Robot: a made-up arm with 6 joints. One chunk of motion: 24 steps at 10 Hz.
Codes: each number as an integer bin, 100 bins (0 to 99) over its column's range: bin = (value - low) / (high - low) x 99, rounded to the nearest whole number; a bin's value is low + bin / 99 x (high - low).
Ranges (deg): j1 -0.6..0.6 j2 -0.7..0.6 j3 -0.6..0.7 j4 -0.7..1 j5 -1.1..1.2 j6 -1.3..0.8
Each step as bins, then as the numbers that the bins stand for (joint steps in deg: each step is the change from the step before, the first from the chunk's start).
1 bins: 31 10 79 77 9 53
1 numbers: -0.224 -0.569 0.437 0.622 -0.891 -0.176
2 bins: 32 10 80 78 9 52
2 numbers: -0.212 -0.569 0.451 0.639 -0.891 -0.197
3 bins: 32 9 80 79 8 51
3 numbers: -0.212 -0.582 0.451 0.657 -0.914 -0.218
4 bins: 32 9 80 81 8 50
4 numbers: -0.212 -0.582 0.451 0.691 -0.914 -0.239
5 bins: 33 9 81 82 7 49
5 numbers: -0.200 -0.582 0.464 0.708 -0.937 -0.261
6 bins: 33 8 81 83 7 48
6 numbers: -0.200 -0.595 0.464 0.725 -0.937 -0.282
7 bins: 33 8 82 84 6 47
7 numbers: -0.200 -0.595 0.477 0.742 -0.961 -0.303
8 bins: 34 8 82 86 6 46
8 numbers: -0.188 -0.595 0.477 0.777 -0.961 -0.324
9 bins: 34 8 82 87 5 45
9 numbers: -0.188 -0.595 0.477 0.794 -0.984 -0.345
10 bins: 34 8 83 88 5 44
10 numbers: -0.188 -0.595 0.490 0.811 -0.984 -0.367
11 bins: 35 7 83 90 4 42
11 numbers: -0.176 -0.608 0.490 0.845 -1.007 -0.409
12 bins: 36 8 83 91 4 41
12 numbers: -0.164 -0.595 0.490 0.863 -1.007 -0.430
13 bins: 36 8 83 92 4 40
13 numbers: -0.164 -0.595 0.490 0.880 -1.007 -0.452
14 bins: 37 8 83 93 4 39
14 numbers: -0.152 -0.595 0.490 0.897 -1.007 -0.473
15 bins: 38 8 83 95 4 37
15 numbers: -0.139 -0.595 0.490 0.931 -1.007 -0.515
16 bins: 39 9 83 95 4 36
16 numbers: -0.127 -0.582 0.490 0.931 -1.007 -0.536
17 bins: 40 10 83 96 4 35
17 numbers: -0.115 -0.569 0.490 0.948 -1.007 -0.558
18 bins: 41 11 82 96 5 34
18 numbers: -0.103 -0.556 0.477 0.948 -0.984 -0.579
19 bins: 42 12 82 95 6 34
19 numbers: -0.091 -0.542 0.477 0.931 -0.961 -0.579
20 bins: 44 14 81 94 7 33
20 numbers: -0.067 -0.516 0.464 0.914 -0.937 -0.600
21 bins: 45 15 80 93 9 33
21 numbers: -0.055 -0.503 0.451 0.897 -0.891 -0.600
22 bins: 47 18 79 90 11 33
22 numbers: -0.030 -0.464 0.437 0.845 -0.844 -0.600
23 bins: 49 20 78 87 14 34
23 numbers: -0.006 -0.437 0.424 0.794 -0.775 -0.579
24 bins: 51 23 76 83 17 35
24 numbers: 0.018 -0.398 0.398 0.725 -0.705 -0.558
